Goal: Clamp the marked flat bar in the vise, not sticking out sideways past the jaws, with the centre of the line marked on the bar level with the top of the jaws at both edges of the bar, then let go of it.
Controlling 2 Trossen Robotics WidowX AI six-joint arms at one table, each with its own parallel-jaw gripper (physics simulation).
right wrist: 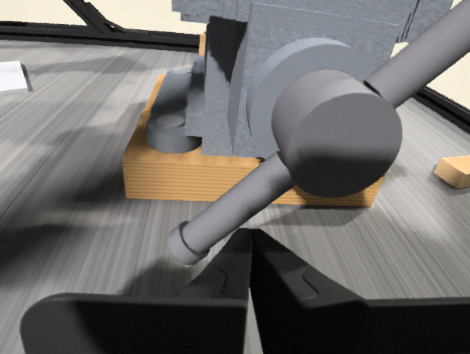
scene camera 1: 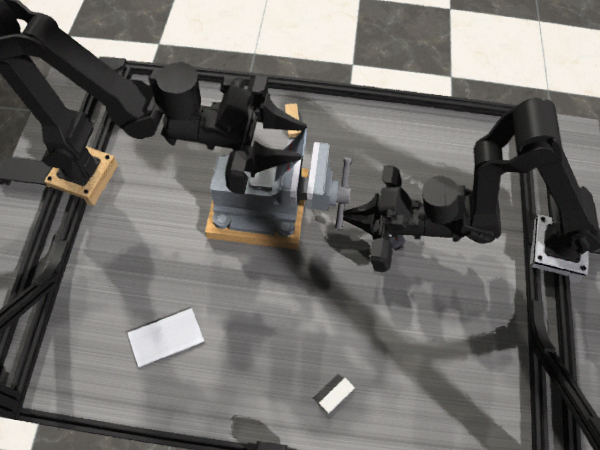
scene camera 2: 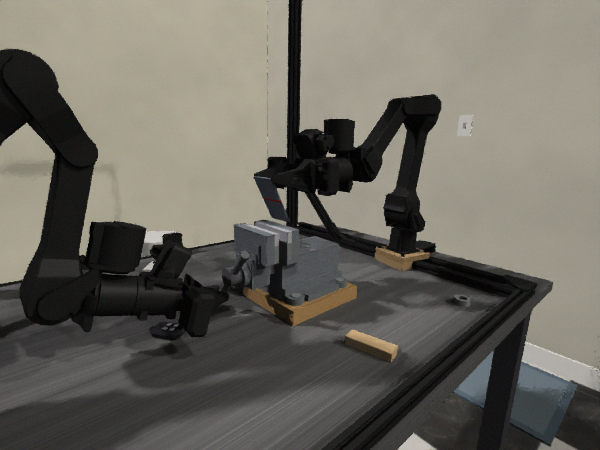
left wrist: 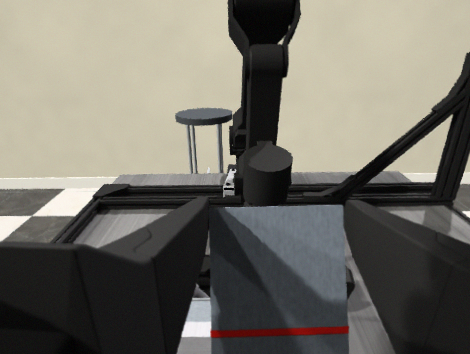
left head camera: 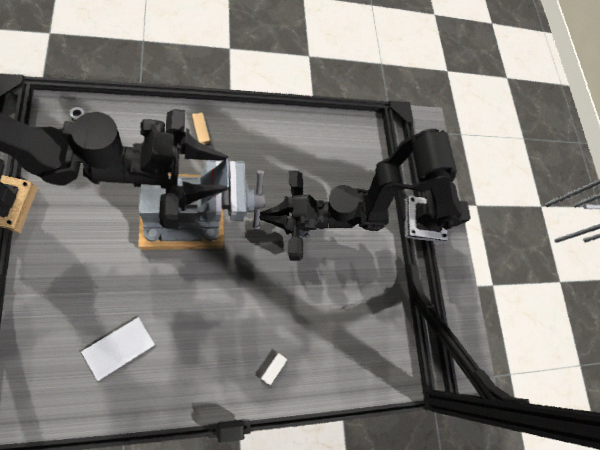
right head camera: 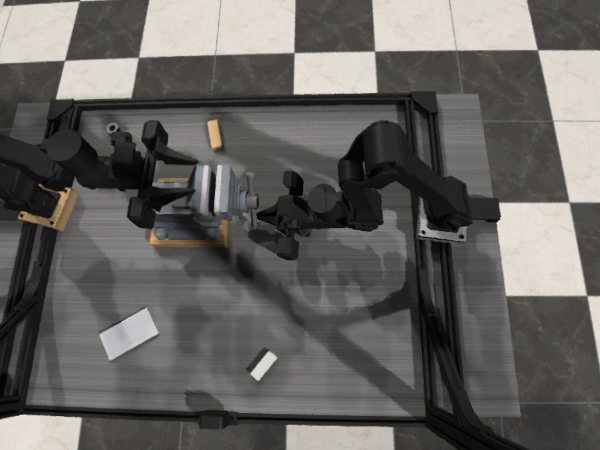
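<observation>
The flat bar is blue-grey with a red line across it. My left gripper is shut on its two side edges near the upper end. The bar hangs tilted over the vise, its lower end near the jaw tops in scene camera 2; the exact gap is unclear. The red line is above the jaws. The vise jaws stand apart. My right gripper is shut and empty, close to the lower end of the vise handle.
The vise stands on a wooden base. A small wooden block and a metal ring lie near the table edge. A white flat box and a black-and-white block lie in the lower part of scene camera 1.
</observation>
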